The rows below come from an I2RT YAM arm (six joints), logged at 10 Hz.
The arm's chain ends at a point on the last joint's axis. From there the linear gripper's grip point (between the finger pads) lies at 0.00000 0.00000 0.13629 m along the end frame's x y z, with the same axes.
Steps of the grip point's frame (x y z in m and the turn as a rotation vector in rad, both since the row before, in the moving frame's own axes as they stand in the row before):
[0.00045, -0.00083, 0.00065, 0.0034, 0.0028, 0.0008]
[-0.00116, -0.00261, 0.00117, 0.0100, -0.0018, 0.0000]
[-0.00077, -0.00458, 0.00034, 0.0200, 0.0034, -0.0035]
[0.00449, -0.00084, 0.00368, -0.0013, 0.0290, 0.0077]
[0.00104, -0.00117, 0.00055, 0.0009, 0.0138, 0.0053]
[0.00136, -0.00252, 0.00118, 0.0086, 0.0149, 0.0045]
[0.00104, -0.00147, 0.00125, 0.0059, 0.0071, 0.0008]
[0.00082, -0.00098, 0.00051, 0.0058, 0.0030, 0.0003]
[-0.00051, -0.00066, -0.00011, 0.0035, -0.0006, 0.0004]
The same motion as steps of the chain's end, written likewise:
[0.00007, -0.00037, 0.00065, 0.0034, 0.0028, 0.0008]
[-0.00091, -0.00125, 0.00118, 0.0100, -0.0018, 0.0000]
[-0.00123, -0.00185, 0.00037, 0.0200, 0.0034, -0.0035]
[0.00054, -0.00103, 0.00374, -0.0013, 0.0290, 0.0077]
[-0.00084, -0.00105, 0.00056, 0.0009, 0.0138, 0.0053]
[-0.00067, -0.00135, 0.00120, 0.0086, 0.0149, 0.0045]
[0.00007, -0.00067, 0.00126, 0.0059, 0.0071, 0.0008]
[0.00041, -0.00019, 0.00051, 0.0058, 0.0030, 0.0003]
[-0.00043, -0.00018, -0.00011, 0.0035, -0.0006, 0.0004]

